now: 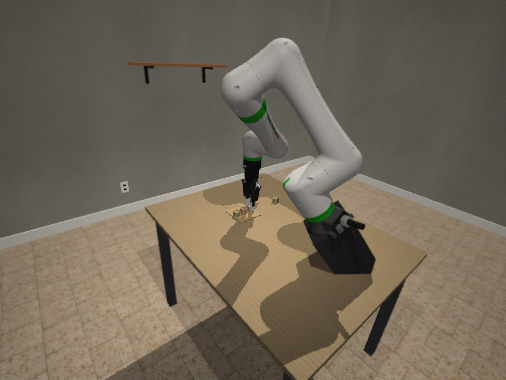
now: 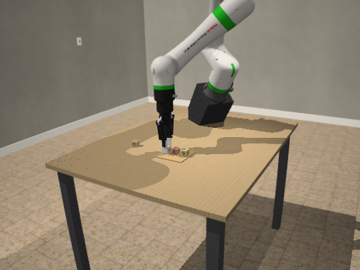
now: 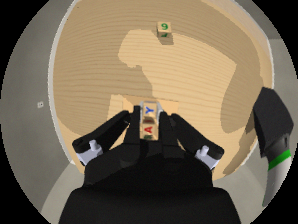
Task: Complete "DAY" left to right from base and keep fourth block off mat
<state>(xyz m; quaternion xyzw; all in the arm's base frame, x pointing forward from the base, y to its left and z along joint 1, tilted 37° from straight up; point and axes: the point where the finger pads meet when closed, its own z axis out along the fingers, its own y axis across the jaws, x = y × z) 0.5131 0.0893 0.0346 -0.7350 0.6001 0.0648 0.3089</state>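
The tan mat is 50 mm to the left of my hand, 40 mm below it and 10 mm behind it.
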